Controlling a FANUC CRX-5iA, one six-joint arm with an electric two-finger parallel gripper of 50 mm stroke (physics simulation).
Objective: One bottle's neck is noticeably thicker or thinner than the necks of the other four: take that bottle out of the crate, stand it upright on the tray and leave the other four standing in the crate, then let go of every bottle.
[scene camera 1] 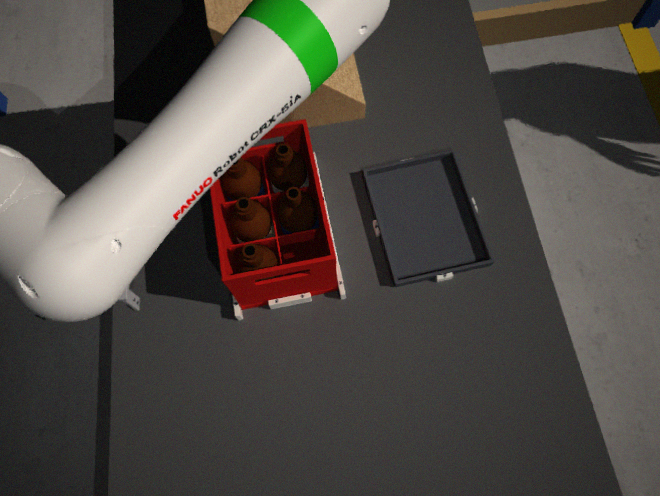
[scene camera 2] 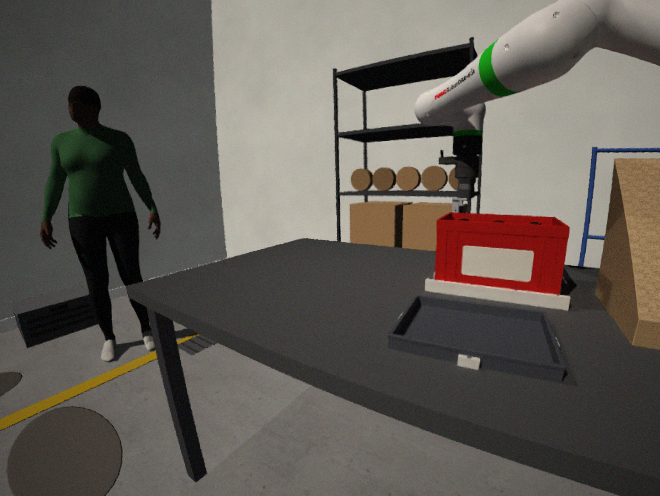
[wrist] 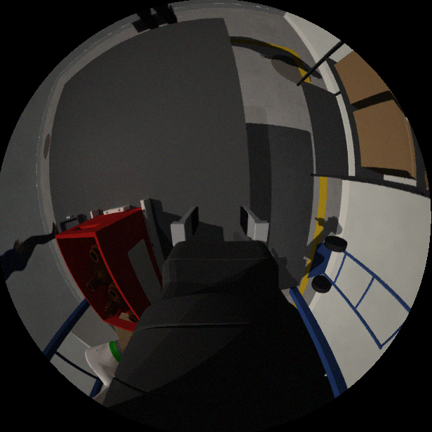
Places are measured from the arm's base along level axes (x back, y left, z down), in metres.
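Pixels of known places: gripper, fingertip midpoint: point(scene camera 1: 119, 306).
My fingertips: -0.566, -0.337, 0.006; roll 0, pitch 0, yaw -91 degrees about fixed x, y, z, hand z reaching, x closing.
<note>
Ahead of a thing's pixels: the offset from my fingertips to its middle, as dx, dy, dz. "spot": to the spot under its first point.
The red crate {+0.164, +0.251, +0.057} point(scene camera 1: 320, 277) point(scene camera 2: 448, 256) point(wrist: 120, 223) stands on the table. Several brown bottles stand upright in its compartments, among them a back-right bottle {+0.259, +0.283, +0.059} point(scene camera 1: 286, 168), a middle-right bottle {+0.169, +0.296, +0.059} point(scene camera 1: 297, 212), a middle-left bottle {+0.158, +0.209, +0.059} point(scene camera 1: 250, 221) and a front-left bottle {+0.070, +0.218, +0.059} point(scene camera 1: 256, 258). The back-left bottle {+0.245, +0.193, +0.059} point(scene camera 1: 241, 180) is partly covered by the arm. The front-right compartment is empty. I cannot tell which neck differs. The dark grey tray {spot: +0.157, +0.545, +0.140} point(scene camera 1: 426, 224) point(scene camera 2: 469, 330) is empty. My gripper point(wrist: 219, 214) is open and empty, pointing down beside the crate's left side; the arm mostly hides it in scene camera 1.
Pale locating strips point(scene camera 1: 289, 300) point(scene camera 2: 496, 294) edge the crate's base. A tan block point(scene camera 1: 341, 104) point(scene camera 2: 629, 256) stands behind the crate. The white arm point(scene camera 1: 160, 160) point(scene camera 2: 533, 48) passes over the crate's back-left part in scene camera 1. A shelf rack point(scene camera 2: 337, 160) stands beyond the table.
</note>
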